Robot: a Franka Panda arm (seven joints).
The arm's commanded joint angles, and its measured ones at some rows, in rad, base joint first. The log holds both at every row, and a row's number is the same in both.
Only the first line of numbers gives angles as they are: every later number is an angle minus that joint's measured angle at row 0.
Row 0, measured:
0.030 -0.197 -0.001 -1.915 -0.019 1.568 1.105
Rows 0 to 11, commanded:
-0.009 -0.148 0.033 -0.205 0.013 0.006 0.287
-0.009 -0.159 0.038 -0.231 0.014 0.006 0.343
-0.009 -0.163 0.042 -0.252 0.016 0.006 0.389
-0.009 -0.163 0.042 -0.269 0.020 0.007 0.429
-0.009 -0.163 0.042 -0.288 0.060 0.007 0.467
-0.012 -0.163 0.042 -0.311 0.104 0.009 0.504
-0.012 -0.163 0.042 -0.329 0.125 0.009 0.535
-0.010 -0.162 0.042 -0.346 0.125 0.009 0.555
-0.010 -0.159 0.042 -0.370 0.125 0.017 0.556
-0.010 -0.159 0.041 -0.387 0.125 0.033 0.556
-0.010 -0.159 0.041 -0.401 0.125 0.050 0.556
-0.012 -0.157 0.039 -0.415 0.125 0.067 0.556
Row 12, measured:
0.001 -0.148 0.032 -0.365 0.108 0.018 0.538
